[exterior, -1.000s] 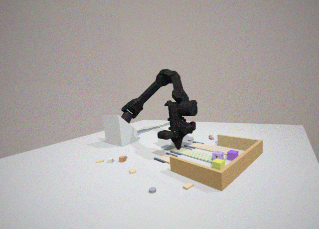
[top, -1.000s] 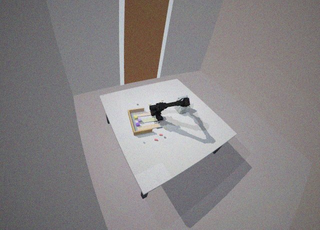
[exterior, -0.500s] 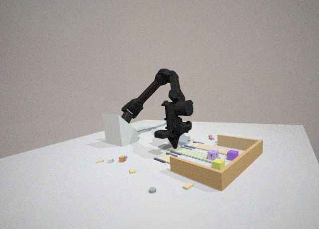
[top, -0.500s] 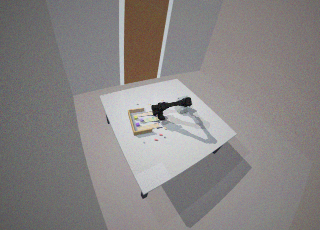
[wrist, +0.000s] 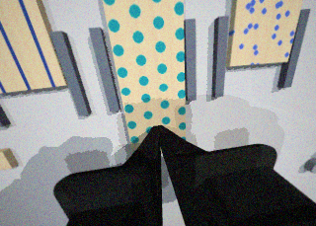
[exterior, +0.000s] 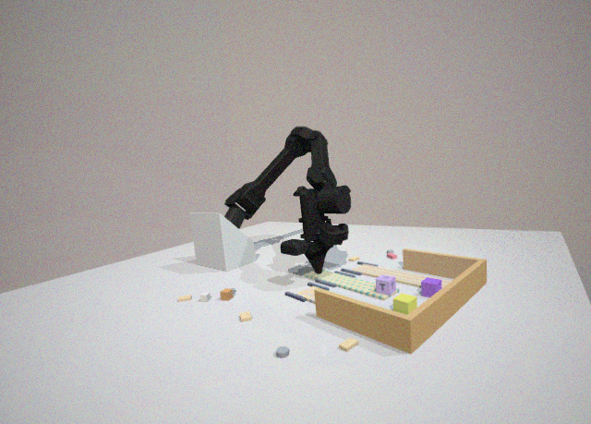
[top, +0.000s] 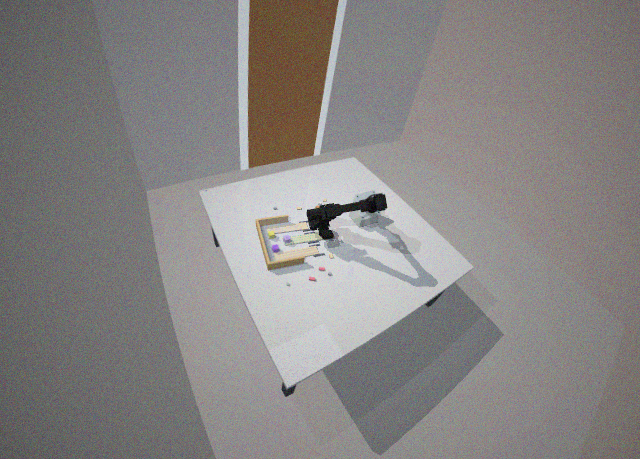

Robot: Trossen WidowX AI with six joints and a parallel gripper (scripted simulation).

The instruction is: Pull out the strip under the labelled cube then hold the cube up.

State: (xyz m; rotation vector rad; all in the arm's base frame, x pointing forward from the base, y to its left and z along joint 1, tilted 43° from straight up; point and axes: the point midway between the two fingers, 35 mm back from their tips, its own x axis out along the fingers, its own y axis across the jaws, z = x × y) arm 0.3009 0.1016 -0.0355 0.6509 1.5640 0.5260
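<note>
The labelled cube is 20 cm ahead of my gripper tip, 2 cm to the right of it and 2 cm above it. The rest, counted from my gripper tip: tan chip (24 cm ahead, 22 cm to the right); orange block (9 cm behind, 22 cm to the right).
</note>
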